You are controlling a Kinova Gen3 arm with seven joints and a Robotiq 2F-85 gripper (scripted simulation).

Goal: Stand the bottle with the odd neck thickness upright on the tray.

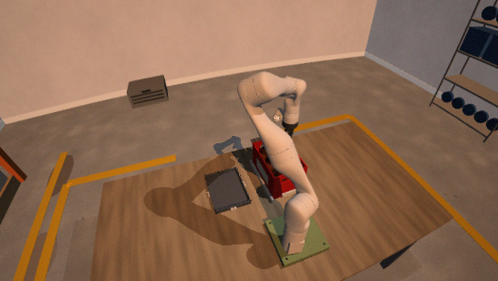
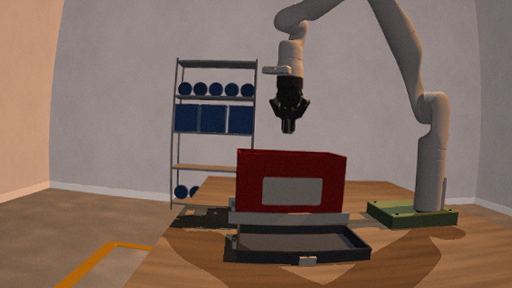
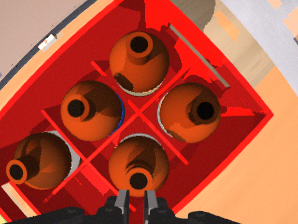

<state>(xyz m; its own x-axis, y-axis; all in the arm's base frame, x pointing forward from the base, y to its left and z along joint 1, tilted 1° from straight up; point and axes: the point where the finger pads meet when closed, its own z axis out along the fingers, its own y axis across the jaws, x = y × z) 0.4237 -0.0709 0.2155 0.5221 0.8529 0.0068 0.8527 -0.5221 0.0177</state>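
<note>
Now: the red crate 160 mm below my hand, 50 mm to the left of it and 10 mm behind it. The rest, counted from my hand: dark tray (330 mm to the left, 230 mm below, 60 mm behind).
</note>
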